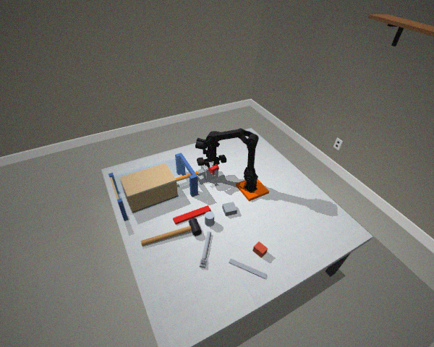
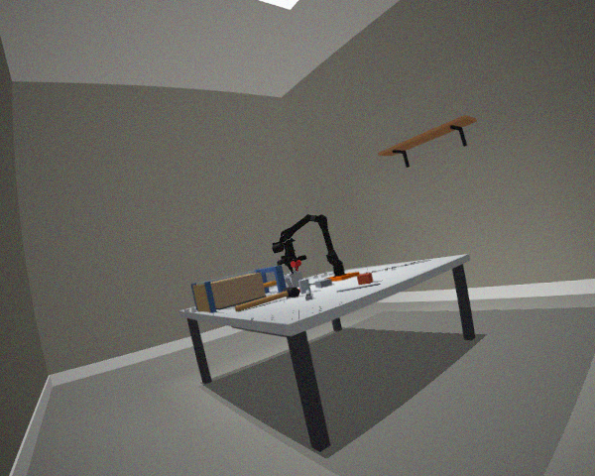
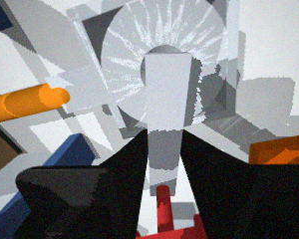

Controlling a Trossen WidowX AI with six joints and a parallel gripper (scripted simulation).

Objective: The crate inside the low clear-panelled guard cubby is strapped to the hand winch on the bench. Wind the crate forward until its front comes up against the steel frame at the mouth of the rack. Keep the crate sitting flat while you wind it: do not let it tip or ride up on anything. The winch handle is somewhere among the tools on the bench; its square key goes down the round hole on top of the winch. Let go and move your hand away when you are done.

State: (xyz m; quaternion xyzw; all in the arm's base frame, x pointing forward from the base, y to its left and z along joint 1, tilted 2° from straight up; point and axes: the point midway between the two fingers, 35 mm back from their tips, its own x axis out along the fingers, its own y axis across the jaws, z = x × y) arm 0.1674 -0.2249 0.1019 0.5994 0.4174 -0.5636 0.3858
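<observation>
The grey crank arm lies 20 mm above my gripper tip and 10 mm to the left of it. From my gripper tip the other things lie so: red knob 50 mm to the left, 50 mm above, 20 mm ahead; grey winch 60 mm below, 50 mm to the right, 30 mm behind; grey block 290 mm to the left, 70 mm below, 60 mm ahead.
</observation>
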